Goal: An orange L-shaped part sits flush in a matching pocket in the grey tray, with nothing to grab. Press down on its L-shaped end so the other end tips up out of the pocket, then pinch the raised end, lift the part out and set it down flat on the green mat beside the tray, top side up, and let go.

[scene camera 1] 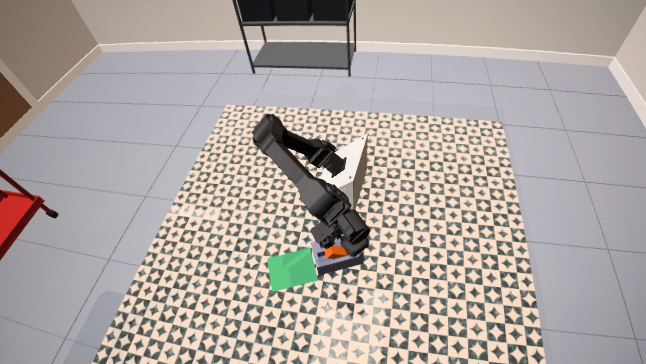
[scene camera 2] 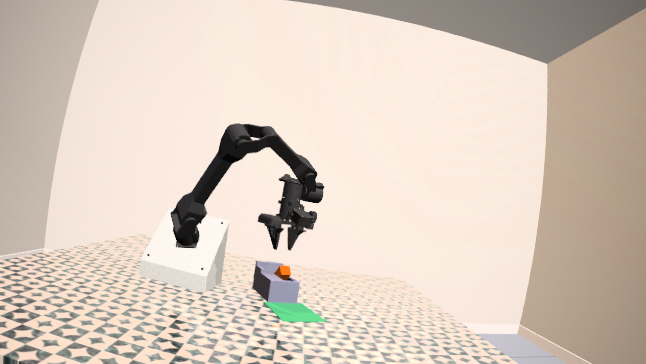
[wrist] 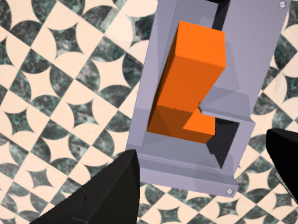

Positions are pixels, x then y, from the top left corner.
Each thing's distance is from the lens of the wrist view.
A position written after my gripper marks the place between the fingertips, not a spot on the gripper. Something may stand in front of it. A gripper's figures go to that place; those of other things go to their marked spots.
my gripper [wrist: 202,149]: 0.10 m
orange L-shaped part [wrist: 197,56]: 0.13 m
